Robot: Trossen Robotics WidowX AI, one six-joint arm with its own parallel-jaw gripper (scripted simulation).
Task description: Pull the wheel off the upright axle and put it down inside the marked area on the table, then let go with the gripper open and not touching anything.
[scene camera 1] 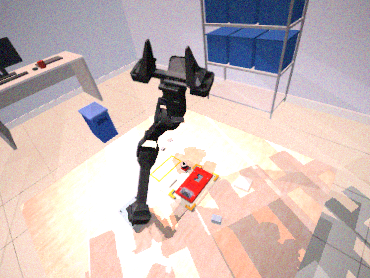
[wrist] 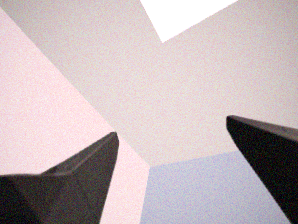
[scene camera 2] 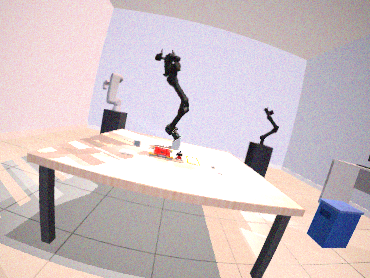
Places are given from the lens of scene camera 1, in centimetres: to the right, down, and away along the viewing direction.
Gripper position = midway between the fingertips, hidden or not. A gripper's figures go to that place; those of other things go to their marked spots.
gripper (scene camera 1: 166,43): -4, -18, 35
red block (scene camera 1: 191,188): 3, 26, 97
